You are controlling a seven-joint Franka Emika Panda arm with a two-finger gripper.
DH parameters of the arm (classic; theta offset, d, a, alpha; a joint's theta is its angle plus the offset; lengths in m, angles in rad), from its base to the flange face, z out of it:
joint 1: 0 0.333 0 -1.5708
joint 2: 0 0 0 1.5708
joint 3: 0 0.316 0.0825 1.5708
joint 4: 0 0 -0.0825 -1.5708
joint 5: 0 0.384 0 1.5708
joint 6: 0 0 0.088 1.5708
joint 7: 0 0.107 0 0
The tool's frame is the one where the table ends.
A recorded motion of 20 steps. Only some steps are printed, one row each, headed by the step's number.
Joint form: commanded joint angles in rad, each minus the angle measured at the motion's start. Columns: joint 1, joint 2, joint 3, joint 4, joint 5, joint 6, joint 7.
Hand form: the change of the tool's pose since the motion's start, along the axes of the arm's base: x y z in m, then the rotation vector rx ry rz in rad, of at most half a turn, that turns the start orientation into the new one. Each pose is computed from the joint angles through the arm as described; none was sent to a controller.
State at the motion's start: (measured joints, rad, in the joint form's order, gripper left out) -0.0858 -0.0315 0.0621 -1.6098 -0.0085 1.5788 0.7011
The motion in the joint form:
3: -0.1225 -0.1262 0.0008 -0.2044 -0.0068 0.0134 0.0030
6: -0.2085 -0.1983 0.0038 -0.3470 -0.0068 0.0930 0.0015
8: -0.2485 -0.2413 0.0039 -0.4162 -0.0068 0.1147 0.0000
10: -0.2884 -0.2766 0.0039 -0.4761 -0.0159 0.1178 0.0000
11: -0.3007 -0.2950 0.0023 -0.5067 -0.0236 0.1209 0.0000
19: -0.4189 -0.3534 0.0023 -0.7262 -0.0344 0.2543 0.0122
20: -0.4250 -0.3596 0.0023 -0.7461 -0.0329 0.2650 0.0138
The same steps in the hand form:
3: -0.0477 -0.0590 -0.0293 -0.0092 0.0661 -0.1253
6: -0.0747 -0.0948 -0.0547 -0.0125 0.0583 -0.2066
8: -0.0929 -0.1096 -0.0654 -0.0133 0.0635 -0.2455
10: -0.1116 -0.1241 -0.0772 -0.0195 0.0871 -0.2846
11: -0.1205 -0.1287 -0.0830 -0.0254 0.0977 -0.2974
19: -0.1660 -0.1675 -0.1500 -0.0262 0.1294 -0.4214
20: -0.1701 -0.1684 -0.1558 -0.0240 0.1322 -0.4293

